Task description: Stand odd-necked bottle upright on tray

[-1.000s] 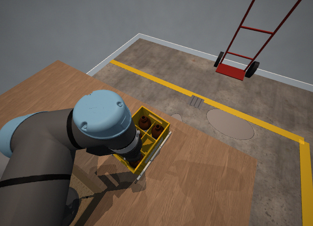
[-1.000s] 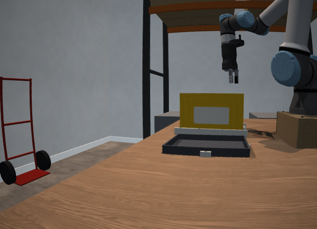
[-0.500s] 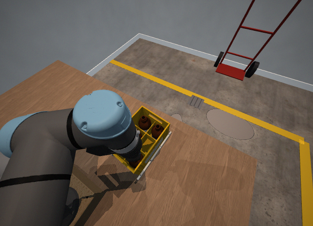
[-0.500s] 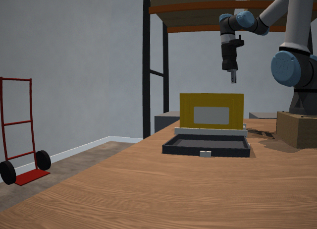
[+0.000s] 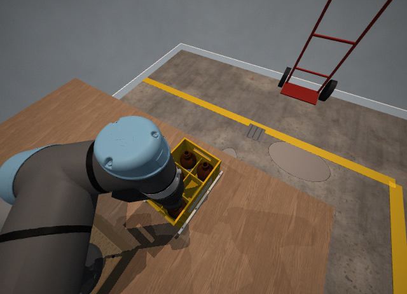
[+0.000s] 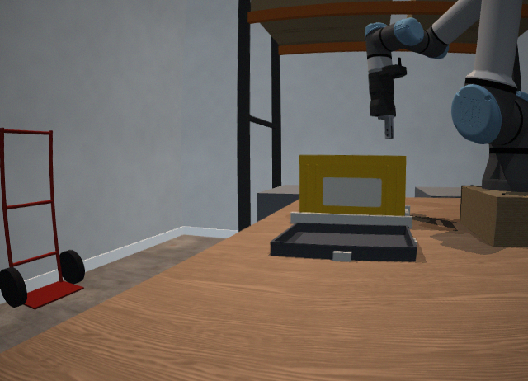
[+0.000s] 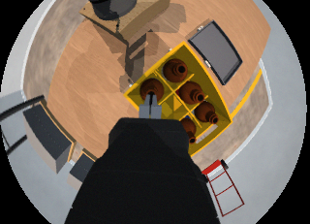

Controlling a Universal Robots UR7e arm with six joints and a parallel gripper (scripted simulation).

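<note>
Now: the glass bottle 15 cm below my hand. Also, from my hand: dark tray (34 cm to the left, 23 cm below, 7 cm ahead); then yellow crate (16 cm below, 9 cm ahead, 5 cm to the left).
</note>
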